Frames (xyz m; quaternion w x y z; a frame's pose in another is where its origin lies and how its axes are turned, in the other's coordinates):
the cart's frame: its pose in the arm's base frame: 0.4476 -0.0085 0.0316 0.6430 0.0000 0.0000 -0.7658
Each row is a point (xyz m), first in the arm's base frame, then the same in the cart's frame.
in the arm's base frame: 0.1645 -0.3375 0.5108
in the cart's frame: 0.3730 -0.2219 0.4792
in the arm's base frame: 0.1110 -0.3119 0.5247
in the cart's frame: 0.3571 -0.2790 0.4931
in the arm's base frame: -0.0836 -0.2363 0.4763
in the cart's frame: 0.3163 -0.4838 0.4447
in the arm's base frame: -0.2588 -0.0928 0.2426
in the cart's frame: 0.2052 -0.6812 0.2110
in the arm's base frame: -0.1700 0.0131 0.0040
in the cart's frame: 0.0856 -0.6120 -0.0276
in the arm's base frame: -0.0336 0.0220 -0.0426
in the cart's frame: 0.0532 -0.4792 -0.0742
